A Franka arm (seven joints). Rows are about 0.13 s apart.
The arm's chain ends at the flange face. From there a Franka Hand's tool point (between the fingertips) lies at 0.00 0.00 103.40 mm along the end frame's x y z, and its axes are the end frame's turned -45 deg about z.
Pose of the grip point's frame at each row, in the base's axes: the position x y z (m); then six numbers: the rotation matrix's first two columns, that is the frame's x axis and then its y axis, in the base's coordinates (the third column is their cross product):
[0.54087 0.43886 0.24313 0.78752 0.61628 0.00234 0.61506 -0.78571 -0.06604]
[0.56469 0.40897 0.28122 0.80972 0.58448 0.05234 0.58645 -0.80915 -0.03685]
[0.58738 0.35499 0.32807 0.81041 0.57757 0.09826 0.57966 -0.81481 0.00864]
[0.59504 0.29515 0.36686 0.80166 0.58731 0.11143 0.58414 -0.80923 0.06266]
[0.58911 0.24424 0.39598 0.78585 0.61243 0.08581 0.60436 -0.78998 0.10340]
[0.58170 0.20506 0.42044 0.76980 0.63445 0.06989 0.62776 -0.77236 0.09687]
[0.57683 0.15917 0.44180 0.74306 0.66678 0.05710 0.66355 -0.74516 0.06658]
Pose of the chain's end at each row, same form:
[0.54489 0.43333 0.34630 0.99177 -0.11981 -0.04504 -0.12195 -0.99136 -0.04835]
[0.56254 0.40271 0.38441 0.98724 -0.15887 0.01095 -0.15788 -0.98545 -0.06307]
[0.57859 0.34982 0.43097 0.98293 -0.16775 0.07559 -0.16316 -0.98456 -0.06337]
[0.58191 0.29361 0.46941 0.97991 -0.15692 0.12310 -0.15381 -0.98750 -0.03449]
[0.57555 0.24728 0.49844 0.98303 -0.12555 0.13379 -0.12833 -0.99165 0.01244]
[0.56976 0.20823 0.52310 0.98822 -0.09752 0.11792 -0.10044 -0.99476 0.01908]
[0.56784 0.16037 0.54480 0.99462 -0.05542 0.08745 -0.05622 -0.99839 0.00670]

